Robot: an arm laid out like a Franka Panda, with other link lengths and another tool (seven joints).
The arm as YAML. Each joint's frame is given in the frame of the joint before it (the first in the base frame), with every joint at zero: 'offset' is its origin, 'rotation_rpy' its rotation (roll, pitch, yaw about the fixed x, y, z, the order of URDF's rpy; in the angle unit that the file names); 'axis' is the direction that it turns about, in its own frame. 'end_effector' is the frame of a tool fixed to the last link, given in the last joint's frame.
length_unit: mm
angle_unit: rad
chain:
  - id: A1
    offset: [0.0, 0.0, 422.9]
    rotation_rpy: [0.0, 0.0, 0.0]
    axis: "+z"
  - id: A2
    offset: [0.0, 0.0, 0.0]
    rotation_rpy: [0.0, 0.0, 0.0]
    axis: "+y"
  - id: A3
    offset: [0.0, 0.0, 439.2]
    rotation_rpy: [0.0, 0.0, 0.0]
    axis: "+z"
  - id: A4
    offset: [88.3, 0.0, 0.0]
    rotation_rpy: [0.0, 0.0, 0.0]
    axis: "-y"
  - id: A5
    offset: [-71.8, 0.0, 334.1]
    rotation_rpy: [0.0, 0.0, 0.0]
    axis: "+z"
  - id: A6
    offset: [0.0, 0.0, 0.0]
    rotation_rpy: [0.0, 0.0, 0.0]
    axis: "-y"
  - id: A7
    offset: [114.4, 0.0, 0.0]
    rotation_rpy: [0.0, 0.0, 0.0]
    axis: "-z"
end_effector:
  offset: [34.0, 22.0, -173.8]
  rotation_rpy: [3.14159, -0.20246, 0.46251]
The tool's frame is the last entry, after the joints.
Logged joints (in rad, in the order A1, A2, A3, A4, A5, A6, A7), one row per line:
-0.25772 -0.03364 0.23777 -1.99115 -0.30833 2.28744 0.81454
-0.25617 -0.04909 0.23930 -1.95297 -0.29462 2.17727 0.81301
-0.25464 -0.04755 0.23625 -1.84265 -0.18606 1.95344 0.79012
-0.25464 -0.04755 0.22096 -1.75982 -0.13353 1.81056 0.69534
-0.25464 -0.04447 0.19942 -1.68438 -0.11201 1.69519 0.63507
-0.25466 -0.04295 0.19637 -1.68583 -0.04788 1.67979 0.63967
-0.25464 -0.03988 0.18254 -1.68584 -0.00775 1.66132 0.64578
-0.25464 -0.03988 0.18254 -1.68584 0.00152 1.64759 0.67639
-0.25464 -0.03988 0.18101 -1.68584 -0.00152 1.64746 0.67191
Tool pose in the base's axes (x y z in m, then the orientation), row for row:
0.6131 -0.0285 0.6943 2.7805 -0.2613 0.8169
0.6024 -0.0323 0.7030 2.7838 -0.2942 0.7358
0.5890 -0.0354 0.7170 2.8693 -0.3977 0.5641
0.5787 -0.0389 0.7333 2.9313 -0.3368 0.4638
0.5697 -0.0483 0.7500 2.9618 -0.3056 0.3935
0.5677 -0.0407 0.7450 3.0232 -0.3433 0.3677
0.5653 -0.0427 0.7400 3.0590 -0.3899 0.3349
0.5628 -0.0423 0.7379 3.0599 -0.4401 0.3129
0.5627 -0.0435 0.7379 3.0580 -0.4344 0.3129
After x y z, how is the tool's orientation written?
As a rotation vector, in radians.
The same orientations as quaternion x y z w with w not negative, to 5 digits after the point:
0.94916 -0.08920 0.27886 0.11565
0.95445 -0.10087 0.25228 0.12329
0.96786 -0.13415 0.19028 0.09508
0.97848 -0.11242 0.15482 0.07731
0.98379 -0.10151 0.13071 0.06903
0.98571 -0.11193 0.11989 0.03840
0.98598 -0.12567 0.10795 0.01985
0.98464 -0.14162 0.10069 0.01720
0.98485 -0.13990 0.10077 0.01854

